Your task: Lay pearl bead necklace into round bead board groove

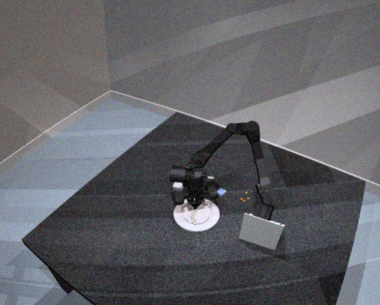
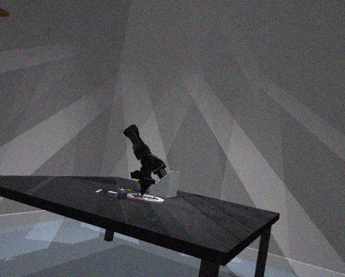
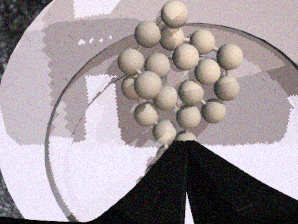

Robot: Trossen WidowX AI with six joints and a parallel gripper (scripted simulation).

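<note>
Now: gripper tip 20 mm past the round white bead board, 10 mm to the right of it and 10 mm above it. The rest, counted from my gripper tip: small white block 150 mm ahead, 90 mm to the right, 10 mm below; then small blue cube 40 mm behind, 160 mm to the right, 10 mm below; then thin white stick 100 mm ahead, 210 mm to the right, 20 mm below.
</note>
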